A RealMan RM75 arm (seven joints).
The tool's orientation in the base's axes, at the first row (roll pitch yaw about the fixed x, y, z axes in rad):
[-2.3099, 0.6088, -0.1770]
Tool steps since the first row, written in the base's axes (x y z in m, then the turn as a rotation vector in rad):
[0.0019, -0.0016, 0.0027, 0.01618, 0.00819, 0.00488]
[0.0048, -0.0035, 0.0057, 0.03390, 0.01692, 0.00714]
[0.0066, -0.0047, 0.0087, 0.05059, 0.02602, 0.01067]
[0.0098, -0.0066, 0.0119, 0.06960, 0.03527, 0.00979]
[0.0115, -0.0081, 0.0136, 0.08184, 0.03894, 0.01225]
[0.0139, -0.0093, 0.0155, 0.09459, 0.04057, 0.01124]
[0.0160, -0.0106, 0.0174, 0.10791, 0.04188, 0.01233]
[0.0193, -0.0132, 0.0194, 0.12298, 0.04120, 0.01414]
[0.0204, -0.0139, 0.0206, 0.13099, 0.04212, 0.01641]
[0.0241, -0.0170, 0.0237, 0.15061, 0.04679, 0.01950]
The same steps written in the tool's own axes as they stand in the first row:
[0.0002, -0.0017, -0.0032, 0.00909, -0.01643, -0.00021]
[0.0011, -0.0040, -0.0071, 0.02085, -0.03241, 0.00107]
[0.0010, -0.0060, -0.0102, 0.03099, -0.04884, 0.00220]
[0.0021, -0.0086, -0.0143, 0.04551, -0.06391, 0.00531]
[0.0027, -0.0096, -0.0168, 0.05346, -0.07411, 0.00382]
[0.0037, -0.0114, -0.0194, 0.06410, -0.08127, 0.00250]
[0.0045, -0.0129, -0.0220, 0.07404, -0.08983, -0.00038]
[0.0064, -0.0143, -0.0260, 0.08527, -0.09858, -0.00568]
[0.0067, -0.0152, -0.0275, 0.09031, -0.10478, -0.00820]
[0.0084, -0.0172, -0.0326, 0.10371, -0.11989, -0.01108]

